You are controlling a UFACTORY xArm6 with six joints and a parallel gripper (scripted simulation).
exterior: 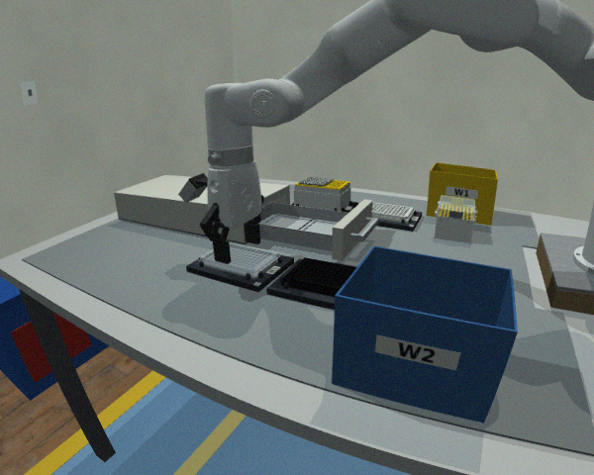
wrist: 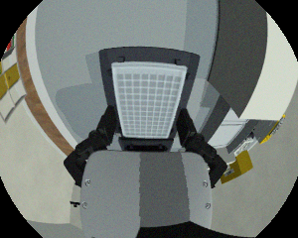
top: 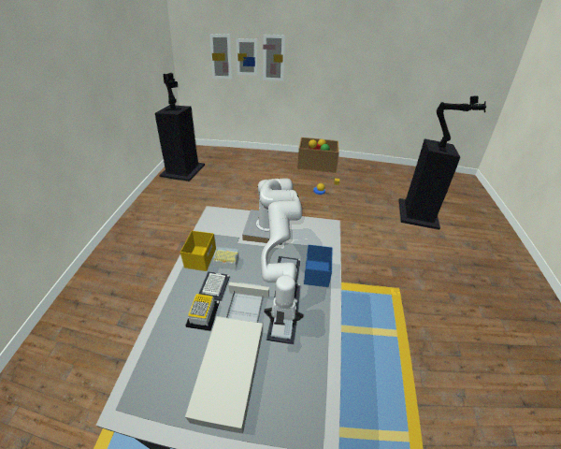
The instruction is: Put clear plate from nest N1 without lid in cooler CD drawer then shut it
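Right now the clear plate is 2 cm below my hand. Round my hand: black plate (17 cm behind, 2 cm to the right, 2 cm below); then drawer (19 cm to the right, 3 cm behind, 2 cm below); then nest (4 cm below).
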